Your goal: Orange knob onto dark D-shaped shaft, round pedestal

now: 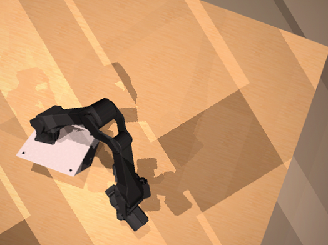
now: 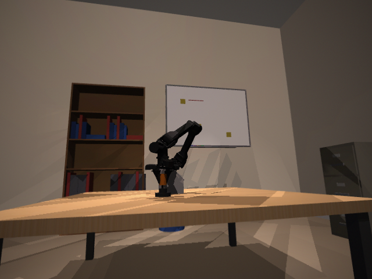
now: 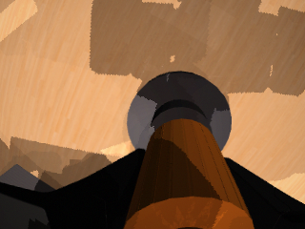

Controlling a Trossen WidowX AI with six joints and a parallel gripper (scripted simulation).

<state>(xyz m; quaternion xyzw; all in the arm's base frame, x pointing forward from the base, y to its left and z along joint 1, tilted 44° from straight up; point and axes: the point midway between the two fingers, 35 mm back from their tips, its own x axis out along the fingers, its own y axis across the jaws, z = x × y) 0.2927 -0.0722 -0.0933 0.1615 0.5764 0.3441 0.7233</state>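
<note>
My gripper tip is now 20 mm below the orange knob. Also, from my gripper tip: dark round pedestal: 40 mm below.
</note>
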